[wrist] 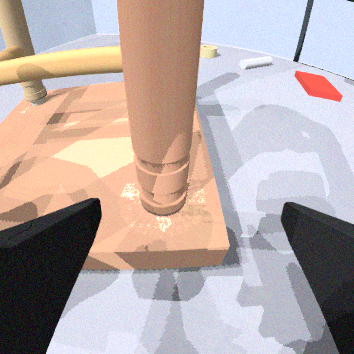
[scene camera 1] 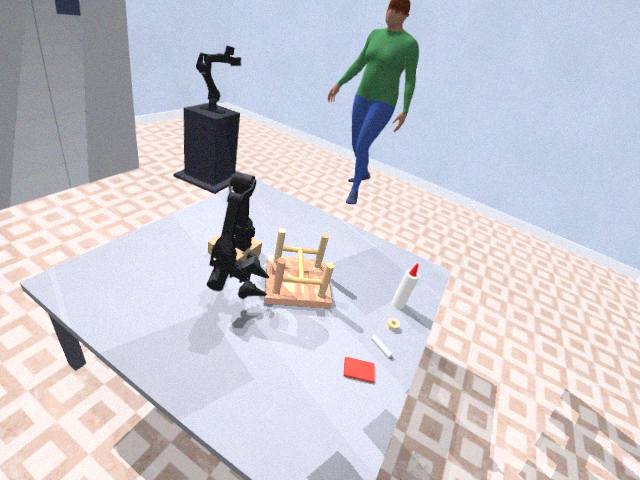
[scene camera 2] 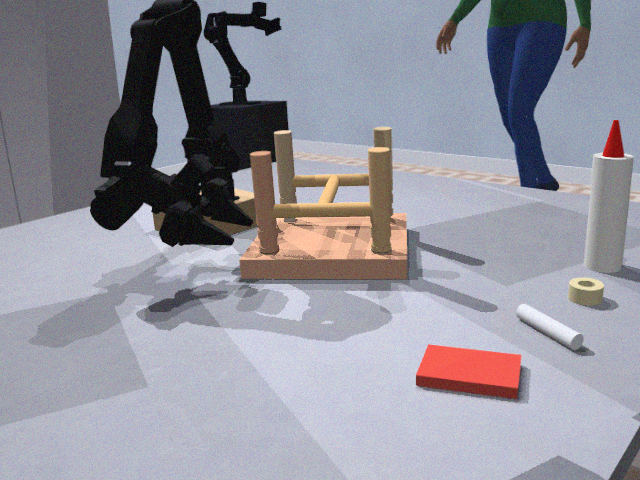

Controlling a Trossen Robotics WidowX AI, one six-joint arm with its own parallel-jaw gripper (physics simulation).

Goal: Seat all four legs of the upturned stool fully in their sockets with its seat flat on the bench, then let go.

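Frame: origin at the arm's base, x up, y ahead, z left, level; metres.
Seen in the pictures: gripper, fingertip midpoint: (wrist: pixel 193 209) (scene camera 1: pixel 267 286) (scene camera 2: pixel 243 232); arm's base, origin of the base link: (scene camera 1: pixel 242 244).
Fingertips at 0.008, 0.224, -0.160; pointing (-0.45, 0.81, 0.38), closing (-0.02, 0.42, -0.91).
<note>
Pixels of each thing's top centre, then the offset from my fingertips to it, as dx, dy, dz. "pt": a spot on its surface instead. Level surfaces: height alone.
- bench, its level: dx -0.069
- pinkish near-left leg, middle of its top: (scene camera 2: pixel 261 152) (scene camera 1: pixel 282 259) +0.125, +0.026, +0.029
- near-right leg, surface spot: (scene camera 2: pixel 380 201) (scene camera 1: pixel 326 282) pt +0.049, +0.192, +0.102
- far-left leg, surface spot: (scene camera 2: pixel 285 165) (scene camera 1: pixel 281 244) pt +0.072, -0.051, +0.174
- far-right leg, surface spot: (scene camera 2: pixel 383 138) pt +0.117, +0.107, +0.258
- glue bottle, middle of its top: (scene camera 2: pixel 616 120) (scene camera 1: pixel 417 263) +0.160, +0.481, +0.299
- tape roll, middle of its top: (scene camera 2: pixel 586 283) (wrist: pixel 207 46) (scene camera 1: pixel 394 322) -0.046, +0.487, +0.158
- white rod, middle of its top: (scene camera 2: pixel 548 318) (wrist: pixel 257 57) (scene camera 1: pixel 382 344) -0.048, +0.471, +0.032
- red block, middle of its top: (scene camera 2: pixel 470 364) (wrist: pixel 317 81) (scene camera 1: pixel 359 368) -0.056, +0.428, -0.106
The upturned stool's seat (scene camera 1: pixel 298 300) (scene camera 2: pixel 325 269) (wrist: pixel 170 258) lies flat on the bench (scene camera 1: pixel 129 289) (scene camera 2: pixel 217 413), with all four legs upright. The pinkish near-left leg (scene camera 1: pixel 279 277) (scene camera 2: pixel 264 201) (wrist: pixel 162 95) has a narrower, ringed lower end showing above the seat. The near-right leg (scene camera 1: pixel 326 281) (scene camera 2: pixel 380 201), far-left leg (scene camera 1: pixel 279 245) (scene camera 2: pixel 285 165) and far-right leg (scene camera 1: pixel 321 250) (scene camera 2: pixel 383 138) are yellowish. One far leg shows a grey patch at its base in the wrist view. Socket depths are hidden. My gripper (scene camera 1: pixel 266 285) (scene camera 2: pixel 242 232) (wrist: pixel 193 209) is open and empty, low beside the near-left leg, fingertips apart from it.
Yellow stretchers (scene camera 1: pixel 301 266) (scene camera 2: pixel 325 208) join the legs. My arm's wooden base block (scene camera 1: pixel 212 245) (scene camera 2: pixel 245 211) is behind-left. To the right are a glue bottle (scene camera 1: pixel 404 290) (scene camera 2: pixel 608 211), tape roll (scene camera 2: pixel 585 293), white rod (scene camera 2: pixel 549 326) and red block (scene camera 1: pixel 359 369) (scene camera 2: pixel 469 367). A person (scene camera 1: pixel 385 67) stands beyond the bench.
</note>
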